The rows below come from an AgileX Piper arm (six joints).
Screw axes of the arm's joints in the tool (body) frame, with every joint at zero. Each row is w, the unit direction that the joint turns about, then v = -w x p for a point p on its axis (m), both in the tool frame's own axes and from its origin. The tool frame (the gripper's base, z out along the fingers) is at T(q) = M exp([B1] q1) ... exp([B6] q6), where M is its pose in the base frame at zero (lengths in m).
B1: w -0.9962 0 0.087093 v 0 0.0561 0
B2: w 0 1 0 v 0.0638 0 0.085
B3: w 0 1 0 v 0.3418 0 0.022
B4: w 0 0 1 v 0 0 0
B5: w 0 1 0 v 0.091 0 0
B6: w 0 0 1 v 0 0 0
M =
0.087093 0 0.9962 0.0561
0 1 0 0
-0.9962 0 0.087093 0.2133
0 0 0 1
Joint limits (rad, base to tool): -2.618..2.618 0..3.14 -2.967..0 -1.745..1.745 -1.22..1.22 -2.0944..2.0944
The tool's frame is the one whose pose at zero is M.
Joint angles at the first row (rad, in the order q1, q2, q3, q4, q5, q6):
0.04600, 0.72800, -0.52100, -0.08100, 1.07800, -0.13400
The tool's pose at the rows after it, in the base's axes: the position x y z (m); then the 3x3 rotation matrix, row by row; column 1 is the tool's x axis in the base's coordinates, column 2 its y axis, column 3 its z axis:
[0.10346 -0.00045 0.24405], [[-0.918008 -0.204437 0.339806], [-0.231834 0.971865 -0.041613], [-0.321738 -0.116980 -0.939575]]
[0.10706 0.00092 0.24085], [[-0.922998 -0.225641 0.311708], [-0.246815 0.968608 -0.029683], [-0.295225 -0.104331 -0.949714]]
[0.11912 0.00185 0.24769], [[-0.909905 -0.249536 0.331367], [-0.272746 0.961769 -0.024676], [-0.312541 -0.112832 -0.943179]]
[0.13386 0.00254 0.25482], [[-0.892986 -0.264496 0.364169], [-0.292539 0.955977 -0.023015], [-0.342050 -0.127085 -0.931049]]
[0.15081 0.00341 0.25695], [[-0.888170 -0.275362 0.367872], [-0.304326 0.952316 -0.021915], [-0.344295 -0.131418 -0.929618]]
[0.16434 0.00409 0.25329], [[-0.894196 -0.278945 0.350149], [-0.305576 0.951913 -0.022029], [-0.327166 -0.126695 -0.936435]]
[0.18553 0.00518 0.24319], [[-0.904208 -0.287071 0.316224], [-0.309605 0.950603 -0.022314], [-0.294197 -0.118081 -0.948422]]
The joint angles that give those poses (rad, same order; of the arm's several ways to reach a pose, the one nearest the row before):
0.04597, 0.75799, -0.52101, -0.06499, 1.07702, -0.16004
0.04598, 0.78800, -0.52099, -0.04999, 1.07599, -0.18202
0.04600, 0.83299, -0.56098, -0.04600, 1.04999, -0.21000
0.04598, 0.88300, -0.60400, -0.04699, 1.00800, -0.22902
0.04603, 0.95402, -0.64302, -0.04701, 0.97200, -0.23997
0.04597, 1.02001, -0.66400, -0.04699, 0.94599, -0.24003
0.04597, 1.12801, -0.69102, -0.04699, 0.90101, -0.24204

